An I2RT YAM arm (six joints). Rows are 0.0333 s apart.
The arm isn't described. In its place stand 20 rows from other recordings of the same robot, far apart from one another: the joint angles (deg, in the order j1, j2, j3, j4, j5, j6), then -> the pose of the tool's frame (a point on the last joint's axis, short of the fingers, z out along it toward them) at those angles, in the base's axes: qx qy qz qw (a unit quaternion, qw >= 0); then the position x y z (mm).
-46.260 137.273 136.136 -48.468 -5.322 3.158 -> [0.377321, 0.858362, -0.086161, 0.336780, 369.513, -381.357, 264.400]
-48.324 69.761 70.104 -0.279 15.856 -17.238 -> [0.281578, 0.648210, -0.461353, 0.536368, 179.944, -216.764, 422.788]
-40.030 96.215 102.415 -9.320 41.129 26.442 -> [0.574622, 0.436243, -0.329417, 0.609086, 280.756, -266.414, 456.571]
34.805 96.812 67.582 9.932 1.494 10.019 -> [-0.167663, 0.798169, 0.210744, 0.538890, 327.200, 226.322, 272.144]
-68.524 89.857 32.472 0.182 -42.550 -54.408 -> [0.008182, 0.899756, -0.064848, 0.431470, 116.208, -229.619, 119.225]
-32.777 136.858 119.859 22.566 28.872 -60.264 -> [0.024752, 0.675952, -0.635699, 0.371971, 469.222, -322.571, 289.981]
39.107 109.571 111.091 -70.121 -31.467 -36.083 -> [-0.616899, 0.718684, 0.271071, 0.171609, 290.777, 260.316, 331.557]
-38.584 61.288 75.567 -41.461 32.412 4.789 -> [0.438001, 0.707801, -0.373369, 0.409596, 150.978, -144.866, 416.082]
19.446 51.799 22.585 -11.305 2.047 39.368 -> [0.164438, 0.893086, 0.191327, 0.372493, 173.131, 59.777, 182.564]
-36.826 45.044 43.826 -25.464 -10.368 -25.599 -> [0.035724, 0.848279, -0.205102, 0.486908, 145.598, -101.020, 306.146]
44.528 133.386 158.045 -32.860 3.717 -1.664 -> [-0.276815, 0.703240, 0.216293, 0.618097, 363.328, 354.154, 446.484]
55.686 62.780 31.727 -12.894 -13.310 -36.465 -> [-0.689848, 0.601486, 0.170023, 0.365262, 116.294, 184.931, 197.891]
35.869 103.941 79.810 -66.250 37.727 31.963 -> [-0.033323, 0.945700, -0.270059, 0.177790, 281.028, 176.318, 222.165]
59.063 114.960 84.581 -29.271 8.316 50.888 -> [-0.049682, 0.961495, 0.173637, 0.207146, 224.602, 364.718, 186.449]
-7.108 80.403 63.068 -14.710 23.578 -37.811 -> [-0.131263, 0.852006, -0.346351, 0.369995, 313.909, -53.494, 301.507]
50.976 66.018 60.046 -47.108 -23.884 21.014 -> [-0.303184, 0.879537, 0.340867, 0.135288, 131.489, 185.129, 303.710]
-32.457 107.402 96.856 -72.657 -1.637 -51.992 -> [-0.170169, 0.983527, -0.029275, 0.053477, 307.491, -194.364, 270.748]
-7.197 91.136 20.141 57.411 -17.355 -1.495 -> [-0.054566, 0.780456, 0.071876, 0.618664, 265.935, -22.878, 139.983]
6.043 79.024 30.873 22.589 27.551 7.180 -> [0.135101, 0.820382, -0.140492, 0.537572, 273.331, 12.378, 184.652]
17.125 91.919 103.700 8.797 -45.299 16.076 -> [-0.321357, 0.522601, 0.426887, 0.664368, 326.218, 126.992, 520.922]
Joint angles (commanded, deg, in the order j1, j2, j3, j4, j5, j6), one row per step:
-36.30, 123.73, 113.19, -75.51, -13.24, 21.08
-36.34, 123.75, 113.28, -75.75, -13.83, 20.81
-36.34, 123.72, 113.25, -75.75, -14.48, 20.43
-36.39, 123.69, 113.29, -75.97, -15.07, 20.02
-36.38, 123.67, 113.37, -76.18, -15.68, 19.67
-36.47, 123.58, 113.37, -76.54, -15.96, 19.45
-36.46, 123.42, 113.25, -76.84, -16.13, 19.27
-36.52, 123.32, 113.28, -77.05, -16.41, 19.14
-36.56, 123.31, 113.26, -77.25, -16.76, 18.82
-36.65, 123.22, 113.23, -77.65, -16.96, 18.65
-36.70, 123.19, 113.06, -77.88, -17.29, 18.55
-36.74, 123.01, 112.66, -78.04, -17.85, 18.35
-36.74, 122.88, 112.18, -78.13, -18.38, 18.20
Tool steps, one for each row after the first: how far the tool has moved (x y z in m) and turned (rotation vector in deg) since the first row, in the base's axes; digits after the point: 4 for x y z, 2 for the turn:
-0.0002, 0.0002, 0.0003, 0.52, -0.25, 0.26
0.0000, 0.0006, 0.0005, 0.97, -0.70, 0.67
-0.0004, 0.0008, 0.0010, 1.45, -0.99, 1.06
-0.0004, 0.0014, 0.0015, 1.94, -1.33, 1.44
-0.0014, 0.0015, 0.0022, 2.28, -1.32, 1.58
-0.0022, 0.0023, 0.0028, 2.53, -1.24, 1.76
-0.0028, 0.0024, 0.0036, 2.78, -1.37, 1.84
-0.0032, 0.0026, 0.0036, 3.12, -1.48, 2.12
-0.0043, 0.0027, 0.0041, 3.45, -1.36, 2.20
-0.0050, 0.0031, 0.0036, 3.92, -1.29, 2.25
-0.0061, 0.0039, 0.0032, 4.55, -1.37, 2.41
-0.0069, 0.0049, 0.0021, 5.21, -1.38, 2.56

